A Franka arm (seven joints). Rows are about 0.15 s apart.
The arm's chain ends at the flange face. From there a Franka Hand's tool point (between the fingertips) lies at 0.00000 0.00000 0.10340 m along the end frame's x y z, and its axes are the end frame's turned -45 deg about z.
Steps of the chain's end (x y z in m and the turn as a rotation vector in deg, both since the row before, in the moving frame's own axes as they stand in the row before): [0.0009, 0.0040, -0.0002, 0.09, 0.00, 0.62]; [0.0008, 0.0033, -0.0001, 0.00, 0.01, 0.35]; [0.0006, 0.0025, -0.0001, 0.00, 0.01, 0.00]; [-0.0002, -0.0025, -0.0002, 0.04, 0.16, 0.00]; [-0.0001, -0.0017, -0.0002, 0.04, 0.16, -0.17]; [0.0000, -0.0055, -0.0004, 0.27, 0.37, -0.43]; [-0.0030, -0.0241, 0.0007, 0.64, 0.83, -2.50]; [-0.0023, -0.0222, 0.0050, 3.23, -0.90, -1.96]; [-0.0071, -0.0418, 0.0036, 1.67, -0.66, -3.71]
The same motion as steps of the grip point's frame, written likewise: [-0.0021, 0.0034, -0.0002, 0.06, 0.06, 0.62]; [-0.0018, 0.0029, -0.0001, -0.01, 0.01, 0.35]; [-0.0013, 0.0022, -0.0001, -0.01, 0.01, 0.00]; [0.0019, -0.0018, -0.0002, -0.08, 0.14, 0.00]; [0.0014, -0.0011, -0.0002, -0.08, 0.14, -0.17]; [0.0047, -0.0038, -0.0004, -0.07, 0.45, -0.43]; [0.0168, -0.0190, 0.0007, -0.13, 1.04, -2.50]; [0.0170, -0.0226, 0.0048, 2.92, 1.65, -1.96]; [0.0257, -0.0376, 0.0035, 1.65, 0.71, -3.71]
